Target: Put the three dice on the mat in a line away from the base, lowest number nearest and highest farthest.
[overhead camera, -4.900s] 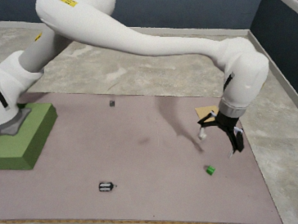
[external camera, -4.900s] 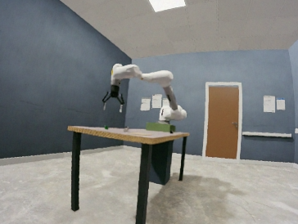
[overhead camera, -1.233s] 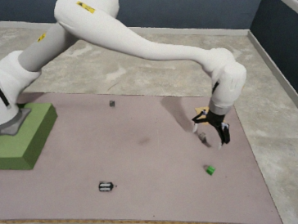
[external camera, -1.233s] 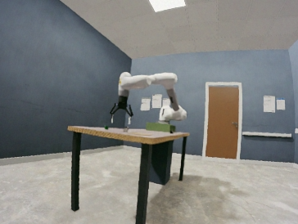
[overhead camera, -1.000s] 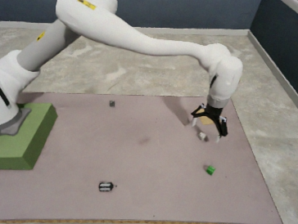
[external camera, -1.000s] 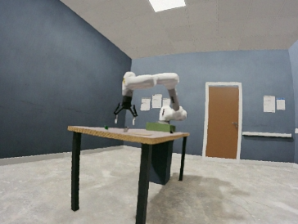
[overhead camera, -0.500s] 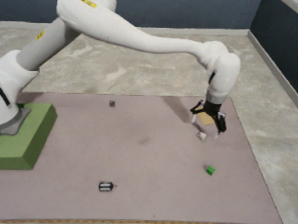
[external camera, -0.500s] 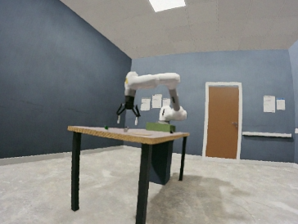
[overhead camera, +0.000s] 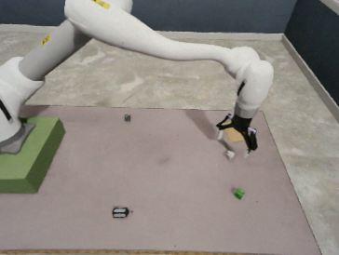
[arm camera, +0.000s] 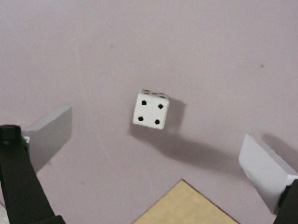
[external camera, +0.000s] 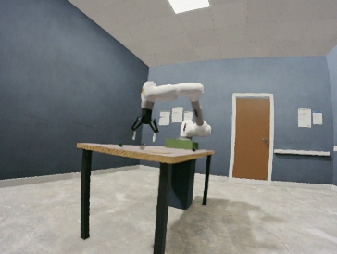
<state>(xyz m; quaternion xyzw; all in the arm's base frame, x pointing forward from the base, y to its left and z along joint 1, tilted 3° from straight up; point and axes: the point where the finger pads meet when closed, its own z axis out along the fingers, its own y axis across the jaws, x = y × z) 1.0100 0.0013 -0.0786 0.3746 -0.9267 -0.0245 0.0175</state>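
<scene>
My gripper is now 6 cm above the white die and 1 cm to the left of it. From my hand the other things lie so: mat: 16 cm to the left, 8 cm ahead, 7 cm below; black die: 53 cm behind, 24 cm to the left, 6 cm below; green die: 21 cm to the right, 6 cm below.
</scene>
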